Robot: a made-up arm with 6 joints.
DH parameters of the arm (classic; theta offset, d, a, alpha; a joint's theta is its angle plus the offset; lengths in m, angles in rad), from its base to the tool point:
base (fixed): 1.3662 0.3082 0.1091 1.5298
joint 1: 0 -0.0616 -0.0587 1.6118
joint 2: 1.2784 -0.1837 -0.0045 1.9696
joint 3: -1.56 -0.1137 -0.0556 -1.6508
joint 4: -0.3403 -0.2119 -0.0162 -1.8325
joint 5: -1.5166 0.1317 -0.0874 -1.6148
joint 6: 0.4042 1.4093 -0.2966 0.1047
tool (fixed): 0.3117 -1.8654 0 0
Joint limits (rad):
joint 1: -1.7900..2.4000
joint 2: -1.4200..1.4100
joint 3: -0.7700..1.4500
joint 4: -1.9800..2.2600
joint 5: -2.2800..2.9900
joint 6: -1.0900..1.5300
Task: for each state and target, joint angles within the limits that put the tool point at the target. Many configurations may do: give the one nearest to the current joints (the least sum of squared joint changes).
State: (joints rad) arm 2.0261 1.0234 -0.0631 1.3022 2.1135 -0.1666
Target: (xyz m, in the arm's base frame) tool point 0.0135 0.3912 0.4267
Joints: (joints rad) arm 1.9694 0.8754 0.8879 1.1890 2.0104 -0.1699
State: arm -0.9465 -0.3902 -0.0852 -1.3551 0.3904 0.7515
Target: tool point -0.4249 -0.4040 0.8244
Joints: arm -1.0418 -0.0378 -0.4822 -1.1280 0.4478 0.3632
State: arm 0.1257 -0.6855 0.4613 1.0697 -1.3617 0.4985
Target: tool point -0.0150 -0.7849 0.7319
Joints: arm 0.0822 -0.8110 0.4887 1.0572 -1.5111 0.4349
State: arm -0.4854 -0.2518 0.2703 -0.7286 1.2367 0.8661
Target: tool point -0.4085 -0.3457 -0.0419
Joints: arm -0.2146 0.2022 0.3365 -0.0245 1.0387 0.4230
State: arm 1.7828 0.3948 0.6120 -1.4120 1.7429 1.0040
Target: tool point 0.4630 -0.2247 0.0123
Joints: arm 1.7550 0.0527 0.8255 -1.4409 1.7033 1.0470
